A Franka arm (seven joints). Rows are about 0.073 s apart.
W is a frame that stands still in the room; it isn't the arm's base.
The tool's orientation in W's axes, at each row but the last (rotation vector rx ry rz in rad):
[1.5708 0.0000 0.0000]
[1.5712 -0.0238 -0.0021]
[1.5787 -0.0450 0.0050]
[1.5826 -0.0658 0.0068]
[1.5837 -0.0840 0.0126]
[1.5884 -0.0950 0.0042]
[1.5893 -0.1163 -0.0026]
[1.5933 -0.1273 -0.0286]
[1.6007 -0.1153 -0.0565]
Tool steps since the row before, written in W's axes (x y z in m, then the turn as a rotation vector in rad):
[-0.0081 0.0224 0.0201 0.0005 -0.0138 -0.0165]
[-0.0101 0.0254 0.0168 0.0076 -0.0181 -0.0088]
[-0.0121 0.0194 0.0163 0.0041 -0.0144 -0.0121]
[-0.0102 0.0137 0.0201 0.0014 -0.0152 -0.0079]
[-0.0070 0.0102 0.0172 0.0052 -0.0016 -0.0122]
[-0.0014 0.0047 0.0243 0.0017 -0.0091 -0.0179]
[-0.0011 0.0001 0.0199 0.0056 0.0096 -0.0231]
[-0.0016 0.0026 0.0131 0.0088 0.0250 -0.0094]
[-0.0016 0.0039 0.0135 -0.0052 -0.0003 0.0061]
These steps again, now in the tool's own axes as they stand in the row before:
[-0.0081 0.0201 -0.0224 0.0005 -0.0165 0.0138]
[-0.0103 0.0169 -0.0252 0.0078 -0.0089 0.0180]
[-0.0121 0.0165 -0.0192 0.0041 -0.0121 0.0144]
[-0.0098 0.0204 -0.0136 0.0016 -0.0078 0.0152]
[-0.0064 0.0175 -0.0101 0.0045 -0.0125 0.0015]
[-0.0002 0.0243 -0.0051 0.0011 -0.0178 0.0094]
[0.0003 0.0199 -0.0005 0.0032 -0.0236 -0.0095]
[-0.0010 0.0131 -0.0028 0.0057 -0.0105 -0.0255]
[-0.0015 0.0134 -0.0042 -0.0049 0.0063 0.0007]

